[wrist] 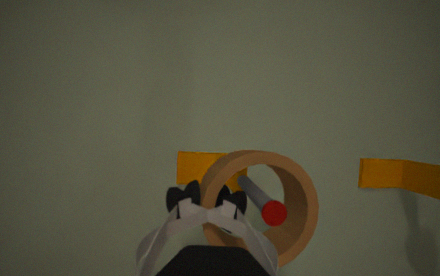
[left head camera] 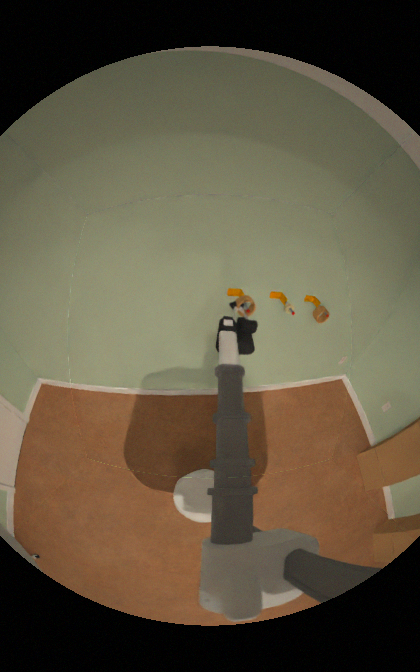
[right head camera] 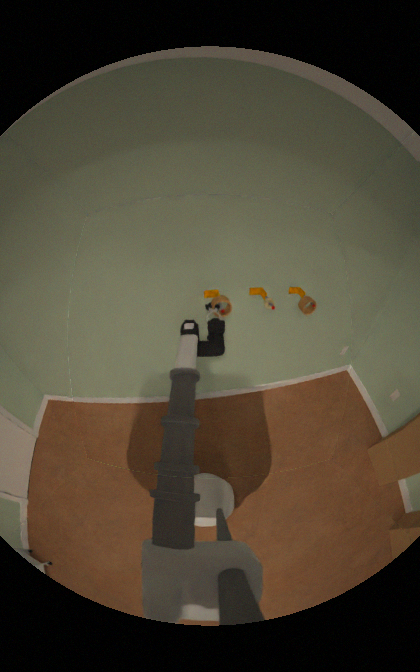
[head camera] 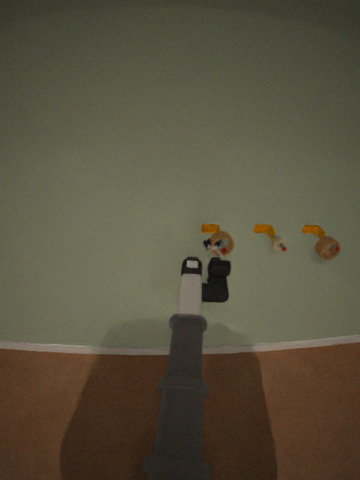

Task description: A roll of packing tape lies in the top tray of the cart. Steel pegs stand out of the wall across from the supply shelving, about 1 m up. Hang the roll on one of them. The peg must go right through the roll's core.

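Places are measured from the robot's base along level axes (x back, y right, z up), in centimetres.
Pixels of known places: gripper, fingertip midpoint: (wrist: 207, 196) (head camera: 211, 240).
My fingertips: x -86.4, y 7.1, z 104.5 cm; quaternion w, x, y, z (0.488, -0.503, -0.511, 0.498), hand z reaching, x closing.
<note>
Ahead of a thing's pixels: the offset from my fingertips to its top centre. "*": to the spot under its first point.
A tan roll of packing tape @[dy +4.2, dx +2.1, dz +4.9 cm] (head camera: 231, 243) (left head camera: 245, 298) (right head camera: 229, 306) (wrist: 311, 205) is upright at the leftmost wall peg, its core facing the wrist camera. My gripper (head camera: 213, 244) (left head camera: 238, 306) (right head camera: 213, 306) (wrist: 207, 196) is shut on the roll's left wall, with one finger outside and the other inside the core. A grey steel peg @[* dy +3.9, dx +5.2, dz +1.8 cm] (wrist: 256, 193) with a red tip @[* dy +4.6, dx +8.4, dz +1.4 cm] (wrist: 274, 213) shows inside the core opening, running from upper left to lower right. The tip appears near the core's lower middle. How deep the peg reaches through the core is hard to tell.
Orange brackets @[* dy -0.4, dx -8.0, dz +1.6 cm] (head camera: 210, 228) (left head camera: 234, 291) (right head camera: 211, 293) (wrist: 192, 167) mark the pegs. The middle peg holds a small cream roll @[dy +28.8, dx +0.1, dz +3.2 cm] (head camera: 278, 243); the right peg holds another tan roll @[dy +53.7, dx -2.9, dz +2.9 cm] (head camera: 321, 247) (left head camera: 319, 314). The middle bracket @[* dy +23.6, dx -10.9, dz +1.3 cm] (wrist: 381, 173) is right of my roll. Brown boxes (left head camera: 395, 455) stand at right.
</note>
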